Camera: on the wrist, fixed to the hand. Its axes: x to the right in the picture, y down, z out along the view.
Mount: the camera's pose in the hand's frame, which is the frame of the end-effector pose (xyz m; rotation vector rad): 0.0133 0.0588 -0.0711 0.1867 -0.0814 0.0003
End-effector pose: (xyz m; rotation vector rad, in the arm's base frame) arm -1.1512 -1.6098 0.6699 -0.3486 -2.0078 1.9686
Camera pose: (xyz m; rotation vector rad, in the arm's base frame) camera -1.1387 -1.5374 0.6125 -0.2284 -1.8504 2.1817
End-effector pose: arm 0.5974 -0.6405 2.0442 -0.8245 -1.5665 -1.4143
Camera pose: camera 0.6555 -0.7031 2.0815 -0.7779 -1.7307 -1.2256
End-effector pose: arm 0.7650 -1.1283 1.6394 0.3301 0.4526 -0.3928
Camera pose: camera 0.7763 -1.0531 1.5855 0.4934 0.3368 -0.4477
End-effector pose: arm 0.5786 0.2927 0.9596 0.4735 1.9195 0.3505
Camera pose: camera 0.5178 0.3490 1.0024 0.6018 1.8811 0.1500
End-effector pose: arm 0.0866 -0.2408 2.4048 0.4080 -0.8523 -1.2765
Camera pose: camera 0.1794 -0.2501 2.4046 0.5065 -1.0450 -1.2240
